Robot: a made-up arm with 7 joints. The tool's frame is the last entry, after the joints.
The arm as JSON. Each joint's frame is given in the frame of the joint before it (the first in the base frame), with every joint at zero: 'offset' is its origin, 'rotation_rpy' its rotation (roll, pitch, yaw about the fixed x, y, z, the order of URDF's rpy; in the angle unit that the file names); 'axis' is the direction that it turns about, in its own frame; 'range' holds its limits. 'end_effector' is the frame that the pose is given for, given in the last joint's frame.
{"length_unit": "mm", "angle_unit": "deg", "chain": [
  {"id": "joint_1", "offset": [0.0, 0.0, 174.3], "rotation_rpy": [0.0, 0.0, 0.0], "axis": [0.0, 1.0, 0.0], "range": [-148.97, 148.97]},
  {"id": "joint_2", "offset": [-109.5, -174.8, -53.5], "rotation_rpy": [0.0, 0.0, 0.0], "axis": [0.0, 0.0, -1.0], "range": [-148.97, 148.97]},
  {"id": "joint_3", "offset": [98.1, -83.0, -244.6], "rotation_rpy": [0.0, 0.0, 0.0], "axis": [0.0, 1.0, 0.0], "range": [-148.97, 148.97]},
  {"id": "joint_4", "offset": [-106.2, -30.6, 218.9], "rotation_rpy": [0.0, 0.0, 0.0], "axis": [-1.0, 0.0, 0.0], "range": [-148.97, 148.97]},
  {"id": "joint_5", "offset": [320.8, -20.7, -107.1], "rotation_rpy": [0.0, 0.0, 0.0], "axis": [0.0, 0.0, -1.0], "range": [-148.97, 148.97]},
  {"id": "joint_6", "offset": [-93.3, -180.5, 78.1], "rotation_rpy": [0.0, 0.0, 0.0], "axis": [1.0, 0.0, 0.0], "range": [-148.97, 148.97]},
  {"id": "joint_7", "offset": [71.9, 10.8, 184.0], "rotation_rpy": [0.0, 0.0, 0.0], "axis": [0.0, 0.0, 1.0], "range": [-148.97, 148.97]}
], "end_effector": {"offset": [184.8, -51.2, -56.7], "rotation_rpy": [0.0, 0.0, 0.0]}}
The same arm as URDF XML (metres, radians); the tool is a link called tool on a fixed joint. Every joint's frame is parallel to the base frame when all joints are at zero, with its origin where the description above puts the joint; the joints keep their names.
<robot name="arm">
<joint name="tool_fixed" type="fixed"><parent link="link7"/><child link="tool"/><origin xyz="0.1848 -0.0512 -0.0567"/></joint>
<joint name="joint_7" type="revolute"><parent link="link6"/><child link="link7"/><origin xyz="0.0719 0.0108 0.184"/><axis xyz="0 0 1"/><limit lower="-2.6" upper="2.6"/></joint>
<joint name="joint_6" type="revolute"><parent link="link5"/><child link="link6"/><origin xyz="-0.0933 -0.1805 0.0781"/><axis xyz="1 0 0"/><limit lower="-2.6" upper="2.6"/></joint>
<joint name="joint_5" type="revolute"><parent link="link4"/><child link="link5"/><origin xyz="0.3208 -0.0207 -0.1071"/><axis xyz="0 0 -1"/><limit lower="-2.6" upper="2.6"/></joint>
<joint name="joint_4" type="revolute"><parent link="link3"/><child link="link4"/><origin xyz="-0.1062 -0.0306 0.2189"/><axis xyz="-1 0 0"/><limit lower="-2.6" upper="2.6"/></joint>
<joint name="joint_3" type="revolute"><parent link="link2"/><child link="link3"/><origin xyz="0.0981 -0.083 -0.2446"/><axis xyz="0 1 0"/><limit lower="-2.6" upper="2.6"/></joint>
<joint name="joint_2" type="revolute"><parent link="link1"/><child link="link2"/><origin xyz="-0.1095 -0.1748 -0.0535"/><axis xyz="0 0 -1"/><limit lower="-2.6" upper="2.6"/></joint>
<joint name="joint_1" type="revolute"><parent link="base_link"/><child link="link1"/><origin xyz="0 0 0.1743"/><axis xyz="0 1 0"/><limit lower="-2.6" upper="2.6"/></joint>
<link name="base_link"/>
<link name="link1"/>
<link name="link2"/>
<link name="link3"/>
<link name="link4"/>
<link name="link5"/>
<link name="link6"/>
<link name="link7"/>
<link name="tool"/>
</robot>

